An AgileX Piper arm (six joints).
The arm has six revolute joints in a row. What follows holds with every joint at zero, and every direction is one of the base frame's. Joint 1 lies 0.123 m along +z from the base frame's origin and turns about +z. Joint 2 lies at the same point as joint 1 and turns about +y. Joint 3 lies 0.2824 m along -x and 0.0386 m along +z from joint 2 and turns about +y. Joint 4 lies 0.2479 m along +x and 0.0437 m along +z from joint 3 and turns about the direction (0.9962, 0, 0.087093). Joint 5 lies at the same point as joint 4 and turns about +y. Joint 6 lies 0.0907 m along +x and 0.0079 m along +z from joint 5 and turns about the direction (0.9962, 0, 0.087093). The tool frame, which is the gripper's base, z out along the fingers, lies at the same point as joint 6; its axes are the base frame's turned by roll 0, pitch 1.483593 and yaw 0 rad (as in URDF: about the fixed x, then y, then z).
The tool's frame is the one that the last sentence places.
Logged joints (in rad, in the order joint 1, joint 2, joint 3, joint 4, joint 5, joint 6), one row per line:
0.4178, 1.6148, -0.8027, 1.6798, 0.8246, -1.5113
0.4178, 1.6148, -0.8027, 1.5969, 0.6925, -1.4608
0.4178, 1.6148, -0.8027, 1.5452, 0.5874, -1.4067
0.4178, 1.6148, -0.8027, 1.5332, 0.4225, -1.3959
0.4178, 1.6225, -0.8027, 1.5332, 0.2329, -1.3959
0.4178, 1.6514, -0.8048, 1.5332, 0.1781, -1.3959
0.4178, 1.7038, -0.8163, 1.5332, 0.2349, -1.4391
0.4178, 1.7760, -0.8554, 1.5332, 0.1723, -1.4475
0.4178, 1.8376, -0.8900, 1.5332, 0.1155, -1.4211
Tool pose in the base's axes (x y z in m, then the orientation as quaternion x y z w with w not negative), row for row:
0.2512, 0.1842, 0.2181, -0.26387, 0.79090, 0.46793, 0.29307
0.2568, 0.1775, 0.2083, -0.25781, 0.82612, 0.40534, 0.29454
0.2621, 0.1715, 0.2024, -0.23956, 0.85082, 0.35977, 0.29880
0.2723, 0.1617, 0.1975, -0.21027, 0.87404, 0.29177, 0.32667
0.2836, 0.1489, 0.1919, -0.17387, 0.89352, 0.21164, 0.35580
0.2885, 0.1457, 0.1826, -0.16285, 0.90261, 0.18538, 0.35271
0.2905, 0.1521, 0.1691, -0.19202, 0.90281, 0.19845, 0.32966
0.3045, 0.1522, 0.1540, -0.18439, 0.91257, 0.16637, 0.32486
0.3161, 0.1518, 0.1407, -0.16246, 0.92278, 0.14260, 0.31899
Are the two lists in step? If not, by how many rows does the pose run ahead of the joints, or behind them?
They are in step.
